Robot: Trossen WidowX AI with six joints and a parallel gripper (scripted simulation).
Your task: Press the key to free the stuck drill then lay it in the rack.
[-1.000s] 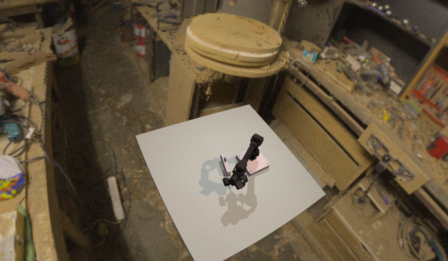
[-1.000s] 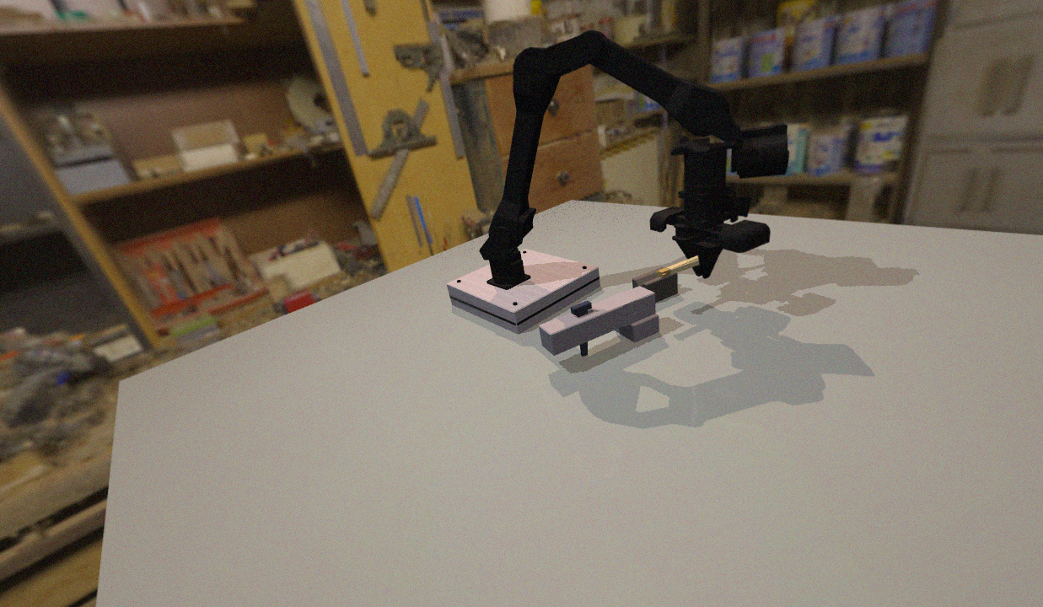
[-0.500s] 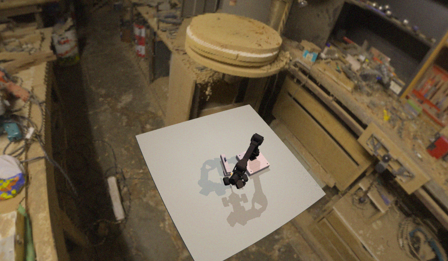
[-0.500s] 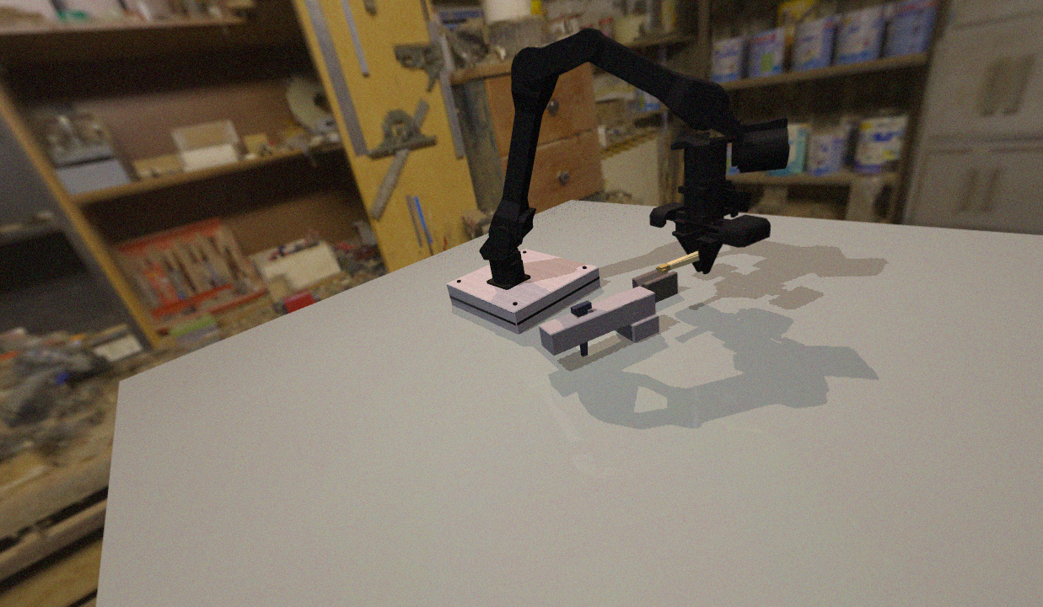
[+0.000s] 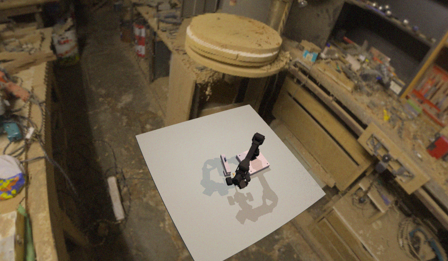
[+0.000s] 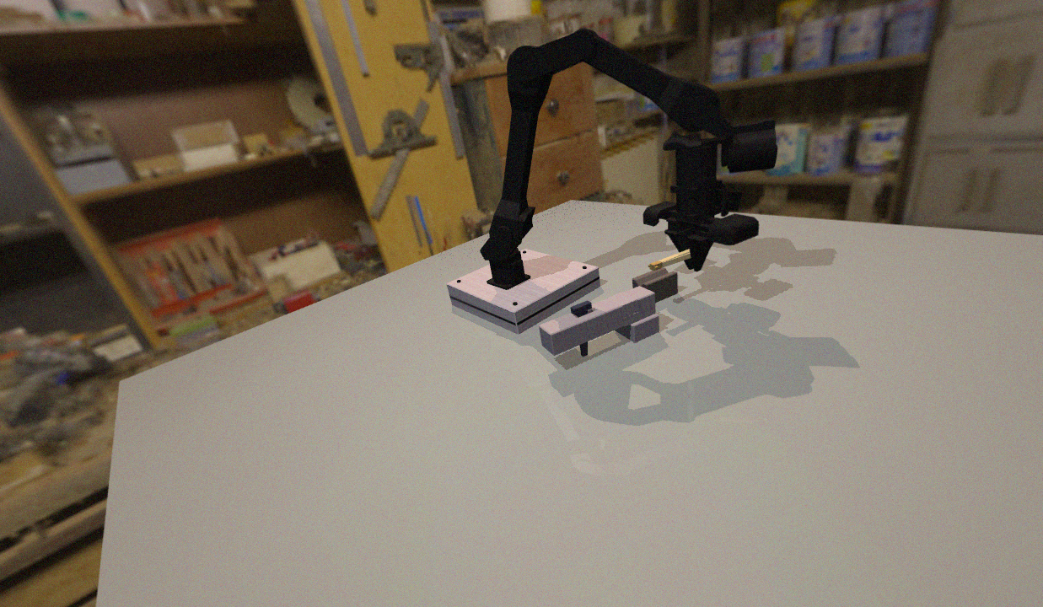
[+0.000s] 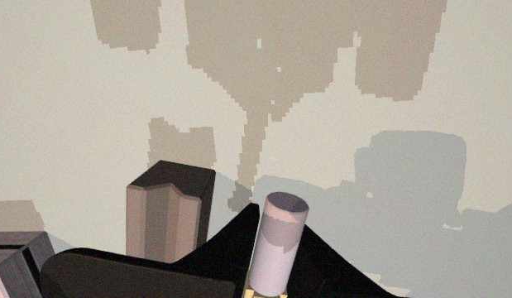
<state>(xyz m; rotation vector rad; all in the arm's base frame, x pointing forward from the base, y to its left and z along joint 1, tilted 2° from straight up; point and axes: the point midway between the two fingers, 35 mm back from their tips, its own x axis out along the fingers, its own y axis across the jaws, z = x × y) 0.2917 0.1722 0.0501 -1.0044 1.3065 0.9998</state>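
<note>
The drill is 1 cm behind my gripper tip, 4 cm to the right of it and 3 cm above it. Also, from my gripper tip: housing block (4 cm behind, 20 cm to the right, 1 cm below); dark rack (6 cm behind, 2 cm to the right, 3 cm below); dark key (4 cm behind, 24 cm to the right).
</note>
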